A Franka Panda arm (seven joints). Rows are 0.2 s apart.
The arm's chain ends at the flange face. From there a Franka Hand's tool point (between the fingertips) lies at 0.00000 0.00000 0.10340 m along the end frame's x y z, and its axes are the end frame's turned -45 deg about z.
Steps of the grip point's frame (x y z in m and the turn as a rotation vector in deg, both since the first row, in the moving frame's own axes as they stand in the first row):
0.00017 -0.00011 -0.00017 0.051 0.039 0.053
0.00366 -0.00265 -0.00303 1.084 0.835 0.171
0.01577 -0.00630 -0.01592 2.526 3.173 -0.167
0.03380 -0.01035 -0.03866 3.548 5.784 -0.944
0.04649 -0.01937 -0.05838 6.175 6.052 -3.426
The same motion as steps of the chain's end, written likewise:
0.00006 -0.00008 -0.00017 0.064 -0.008 0.053
0.00103 -0.00201 -0.00300 1.357 -0.176 0.171
0.00588 -0.00834 -0.01566 4.030 0.457 -0.167
0.01383 -0.01932 -0.03794 6.599 1.581 -0.944
0.01980 -0.03104 -0.05721 8.646 -0.087 -3.426

